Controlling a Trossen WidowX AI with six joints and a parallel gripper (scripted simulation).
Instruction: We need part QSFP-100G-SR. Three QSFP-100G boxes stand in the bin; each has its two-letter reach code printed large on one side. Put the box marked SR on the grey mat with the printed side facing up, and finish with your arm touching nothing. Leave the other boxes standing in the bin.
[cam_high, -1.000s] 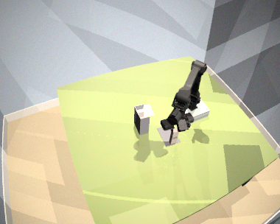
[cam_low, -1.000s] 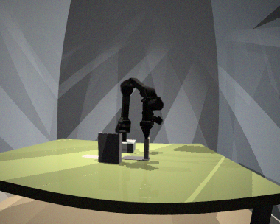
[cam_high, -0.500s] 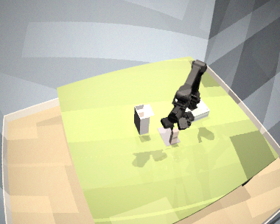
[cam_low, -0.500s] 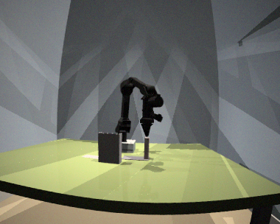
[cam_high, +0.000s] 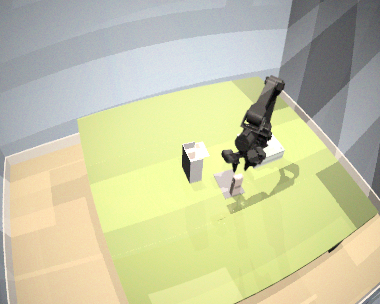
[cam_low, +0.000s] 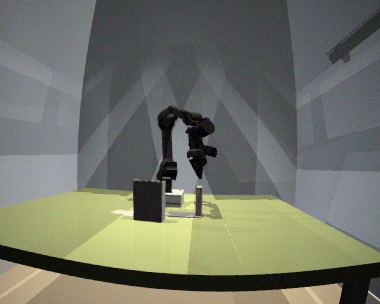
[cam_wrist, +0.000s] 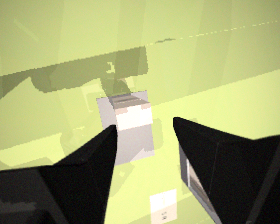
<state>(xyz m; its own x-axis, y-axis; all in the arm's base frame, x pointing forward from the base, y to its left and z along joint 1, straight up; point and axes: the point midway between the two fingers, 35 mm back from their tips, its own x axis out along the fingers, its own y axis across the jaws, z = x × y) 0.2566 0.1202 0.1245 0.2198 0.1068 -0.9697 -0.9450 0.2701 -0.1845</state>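
My gripper tip is now 15 cm above the grey mat, 6 cm to the left of it and 2 cm past it. From my gripper tip the other things lie so: white card 30 cm to the right, 15 cm below, 2 cm behind.
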